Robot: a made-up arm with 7 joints. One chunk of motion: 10 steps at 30 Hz.
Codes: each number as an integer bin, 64 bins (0 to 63) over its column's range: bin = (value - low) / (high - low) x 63, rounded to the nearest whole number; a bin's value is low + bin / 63 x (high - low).
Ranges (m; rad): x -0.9..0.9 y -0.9..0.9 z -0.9..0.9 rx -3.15..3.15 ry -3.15..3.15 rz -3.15..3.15
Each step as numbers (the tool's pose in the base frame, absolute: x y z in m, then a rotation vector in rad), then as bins.
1 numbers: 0.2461 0.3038 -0.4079 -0.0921 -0.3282 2.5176
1 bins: 40 42 17 31 28 57
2 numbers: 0.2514 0.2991 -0.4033 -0.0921 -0.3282 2.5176
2 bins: 40 42 17 31 28 57
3 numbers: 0.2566 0.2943 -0.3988 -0.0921 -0.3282 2.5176
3 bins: 40 42 18 31 28 57
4 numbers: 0.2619 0.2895 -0.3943 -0.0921 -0.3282 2.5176
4 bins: 41 42 18 31 28 57
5 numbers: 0.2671 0.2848 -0.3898 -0.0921 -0.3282 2.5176
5 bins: 41 41 18 31 28 57
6 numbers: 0.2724 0.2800 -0.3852 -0.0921 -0.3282 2.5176
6 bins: 41 41 18 31 28 57
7 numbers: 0.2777 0.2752 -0.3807 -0.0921 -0.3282 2.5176
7 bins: 41 41 18 31 28 57
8 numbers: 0.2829 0.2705 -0.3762 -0.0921 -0.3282 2.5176
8 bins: 41 41 18 31 28 57
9 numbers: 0.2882 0.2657 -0.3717 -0.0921 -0.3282 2.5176
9 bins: 42 41 18 31 28 57
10 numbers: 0.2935 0.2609 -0.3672 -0.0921 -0.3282 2.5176
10 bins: 42 41 19 31 28 57
